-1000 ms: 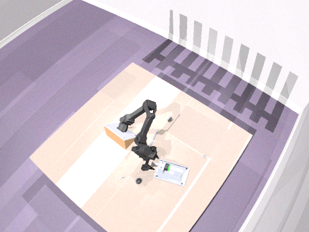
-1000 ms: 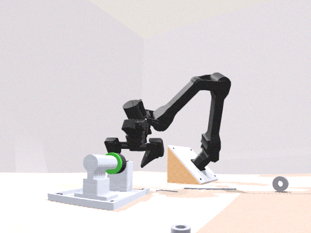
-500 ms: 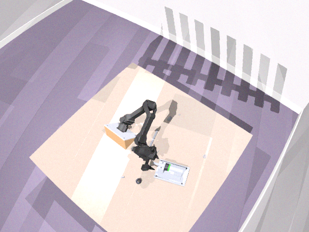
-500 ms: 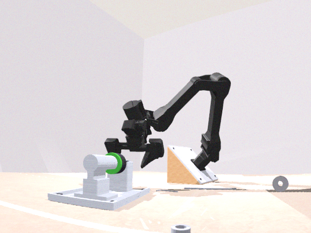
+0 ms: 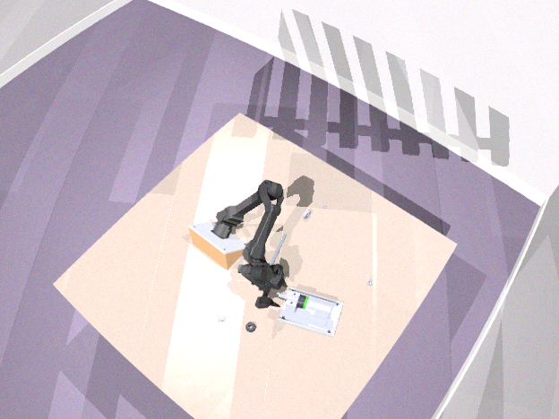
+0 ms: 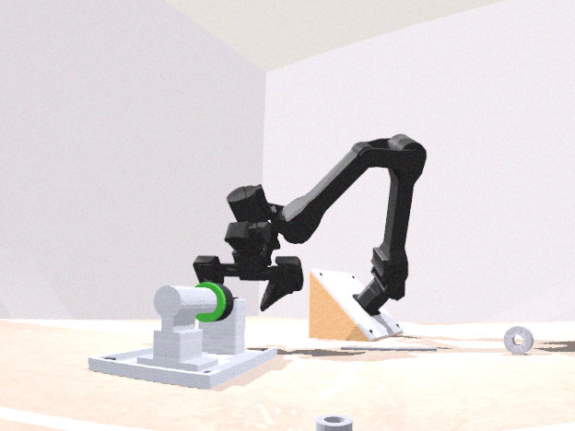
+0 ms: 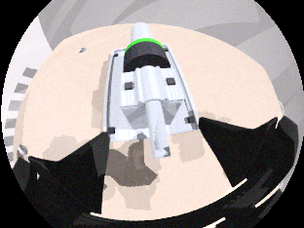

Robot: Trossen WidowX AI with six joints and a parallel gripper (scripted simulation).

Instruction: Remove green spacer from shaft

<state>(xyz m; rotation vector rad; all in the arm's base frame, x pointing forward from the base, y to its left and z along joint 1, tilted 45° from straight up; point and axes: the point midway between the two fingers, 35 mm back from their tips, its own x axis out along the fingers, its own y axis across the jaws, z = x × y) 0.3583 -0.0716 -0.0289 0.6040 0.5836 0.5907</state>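
Now: the dark spacer 6 cm ahead of my gripper tip, 2 cm to the left of it and 1 cm above it. The rest, counted from my gripper tip: green spacer 9 cm ahead, 3 cm to the left, 1 cm above; then grey shaft 6 cm ahead, 2 cm to the left, 1 cm above.
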